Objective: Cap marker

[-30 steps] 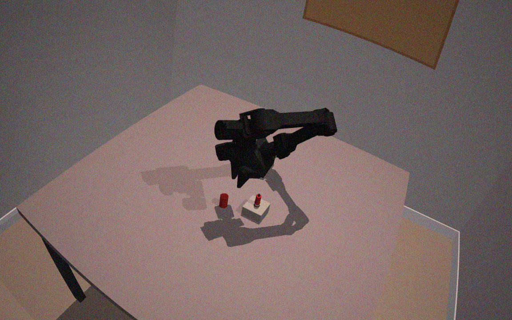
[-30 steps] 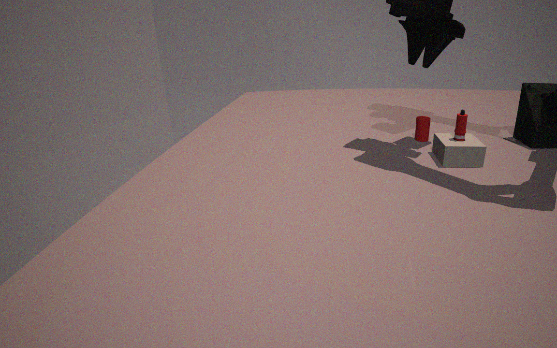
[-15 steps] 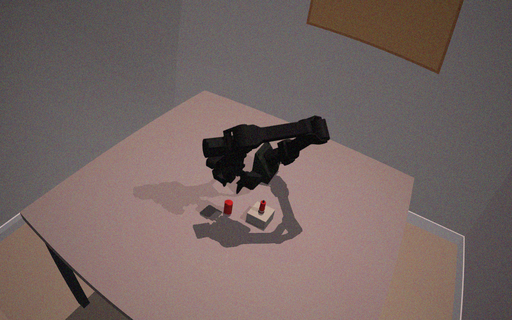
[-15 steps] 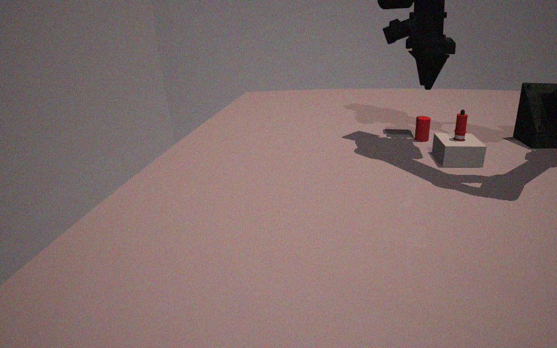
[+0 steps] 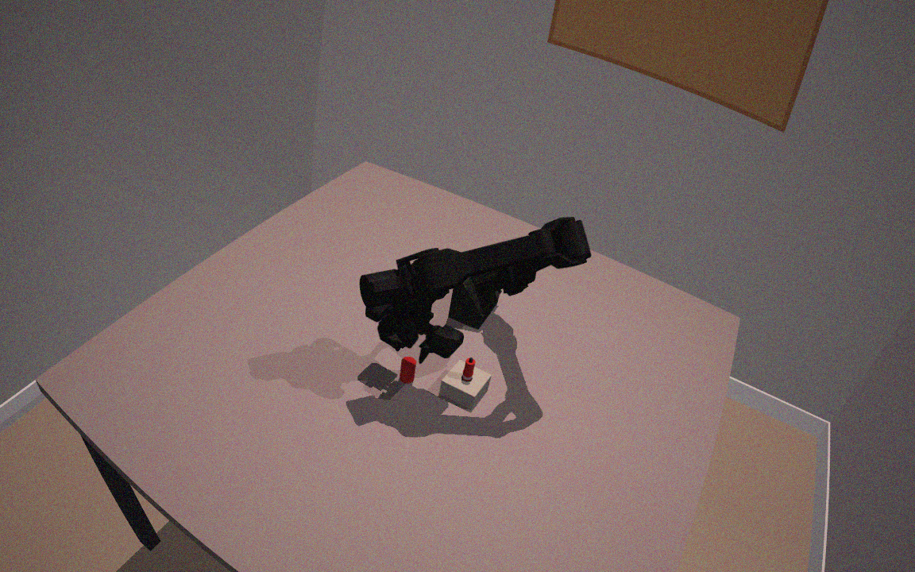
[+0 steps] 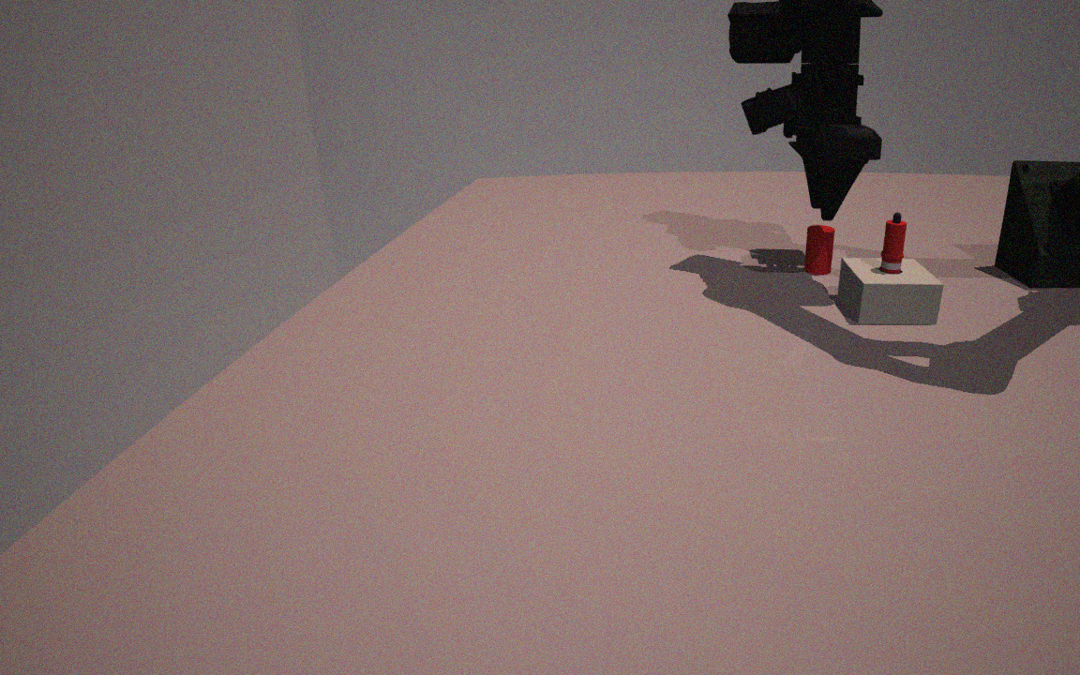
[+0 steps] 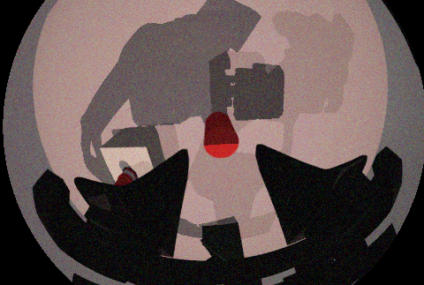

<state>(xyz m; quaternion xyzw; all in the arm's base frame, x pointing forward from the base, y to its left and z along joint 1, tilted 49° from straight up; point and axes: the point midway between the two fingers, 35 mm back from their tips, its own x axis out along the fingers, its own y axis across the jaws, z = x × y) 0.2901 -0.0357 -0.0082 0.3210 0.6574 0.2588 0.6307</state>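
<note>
Right now my gripper tip is 40 mm above the red cap. From my gripper tip the other things lie so: holder block 30 mm behind, 110 mm to the left, 50 mm below; red marker 30 mm behind, 110 mm to the left.
</note>
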